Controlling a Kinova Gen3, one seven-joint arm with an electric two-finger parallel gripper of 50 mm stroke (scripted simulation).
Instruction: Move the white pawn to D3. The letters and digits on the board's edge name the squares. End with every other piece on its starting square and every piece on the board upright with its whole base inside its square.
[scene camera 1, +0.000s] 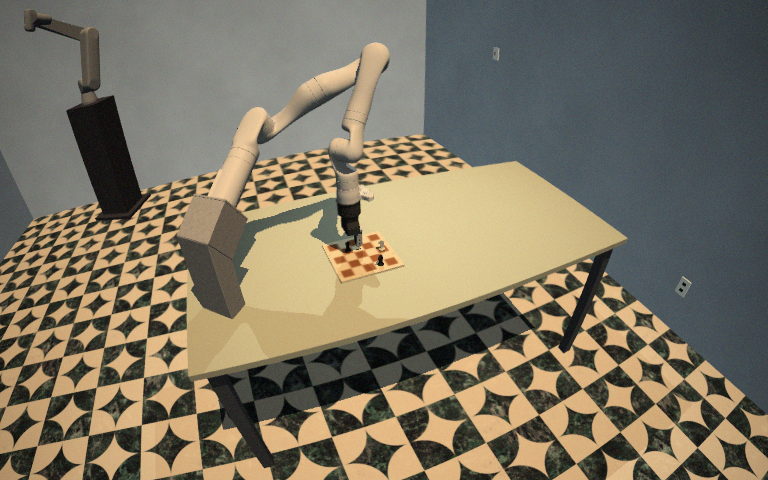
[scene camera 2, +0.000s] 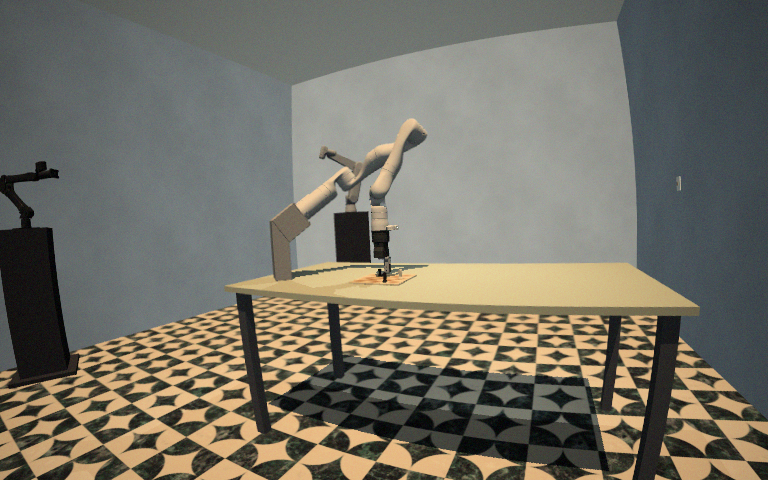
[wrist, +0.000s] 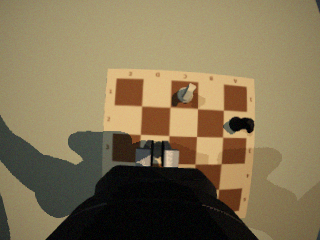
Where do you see a chessboard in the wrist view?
140, 105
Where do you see a chessboard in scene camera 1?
362, 261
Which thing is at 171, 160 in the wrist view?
The gripper.
